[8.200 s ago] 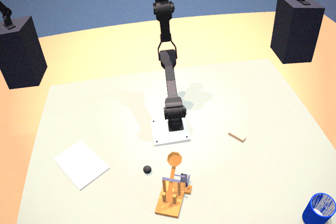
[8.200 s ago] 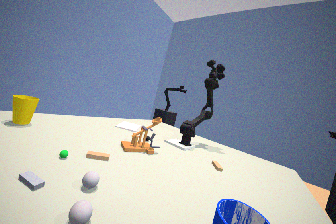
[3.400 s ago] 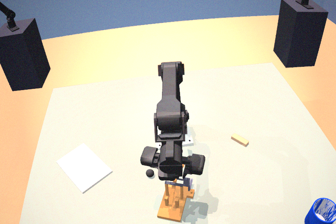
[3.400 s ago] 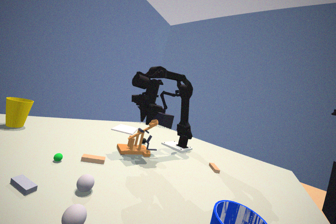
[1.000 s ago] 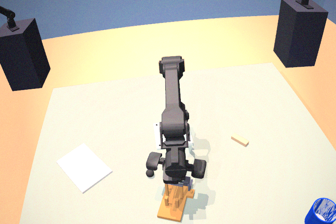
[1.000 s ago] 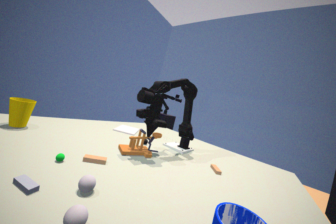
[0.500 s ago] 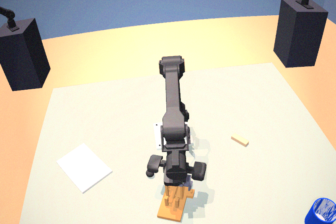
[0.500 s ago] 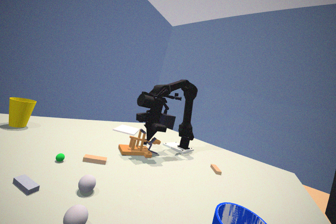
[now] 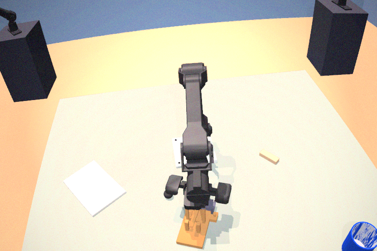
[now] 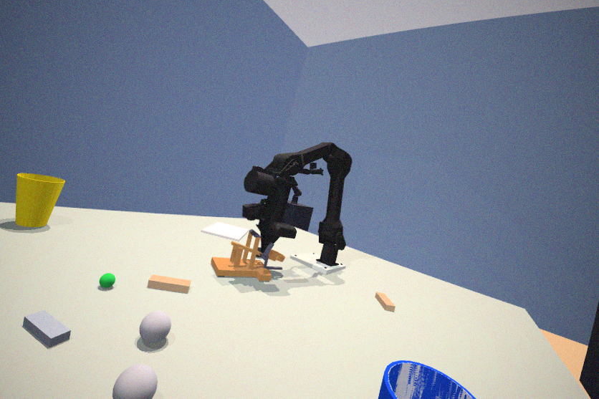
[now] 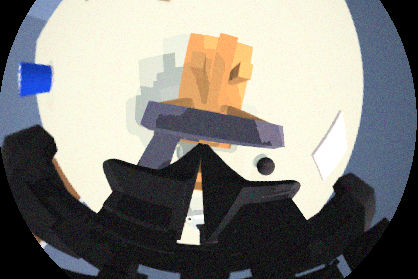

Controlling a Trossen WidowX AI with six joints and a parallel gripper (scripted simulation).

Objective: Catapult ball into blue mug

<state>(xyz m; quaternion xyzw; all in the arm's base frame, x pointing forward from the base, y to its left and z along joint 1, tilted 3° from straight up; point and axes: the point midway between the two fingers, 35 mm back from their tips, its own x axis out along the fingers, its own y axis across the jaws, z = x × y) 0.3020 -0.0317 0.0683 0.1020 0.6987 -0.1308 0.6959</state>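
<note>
Now: the orange wooden catapult 2 cm ahead of my gripper tip and 1 cm to the left of it. The rest, counted from my gripper tip: green ball: 35 cm ahead, 4 cm below, 2 cm to the right; then dark ball: 10 cm to the right, 8 cm behind, 4 cm below; then white sheet: 37 cm to the right, 14 cm behind, 5 cm below.
</note>
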